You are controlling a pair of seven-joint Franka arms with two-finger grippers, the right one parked.
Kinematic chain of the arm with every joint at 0, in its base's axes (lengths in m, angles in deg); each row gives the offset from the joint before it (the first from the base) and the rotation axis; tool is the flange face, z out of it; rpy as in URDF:
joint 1: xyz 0 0 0.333 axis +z
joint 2: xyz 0 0 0 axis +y
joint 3: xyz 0 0 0.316 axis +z
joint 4: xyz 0.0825 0 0 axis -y
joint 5: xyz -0.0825 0 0.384 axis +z
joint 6: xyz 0 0 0 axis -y
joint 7: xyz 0.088 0 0 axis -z
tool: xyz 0 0 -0.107 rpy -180 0 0
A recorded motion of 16 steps. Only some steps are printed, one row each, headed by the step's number.
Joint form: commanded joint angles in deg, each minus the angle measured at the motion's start. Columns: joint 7, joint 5, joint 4, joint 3, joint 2, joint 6, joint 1.
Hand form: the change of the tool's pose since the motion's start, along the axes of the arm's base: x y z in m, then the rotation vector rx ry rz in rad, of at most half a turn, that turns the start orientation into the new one. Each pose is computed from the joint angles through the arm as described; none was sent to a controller.
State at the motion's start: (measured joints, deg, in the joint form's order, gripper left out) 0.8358 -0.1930 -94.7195 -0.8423 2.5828 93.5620 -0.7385
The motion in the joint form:
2: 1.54 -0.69 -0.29 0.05 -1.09 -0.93 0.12
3: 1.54 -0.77 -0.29 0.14 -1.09 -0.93 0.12
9: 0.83 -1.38 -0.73 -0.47 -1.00 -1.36 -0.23
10: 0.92 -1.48 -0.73 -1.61 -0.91 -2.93 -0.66
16: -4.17 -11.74 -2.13 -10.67 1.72 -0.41 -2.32
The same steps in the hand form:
2: -0.0067 0.0005 0.0071 -0.0134 0.0024 -0.0226
3: -0.0067 0.0013 0.0071 -0.0147 0.0024 -0.0208
9: -0.0081 -0.0091 0.0020 -0.0243 0.0196 -0.0240
10: -0.0118 -0.0244 -0.0010 -0.0255 0.0490 -0.0532
16: -0.0204 -0.1450 -0.0318 -0.1959 0.1096 -0.1217

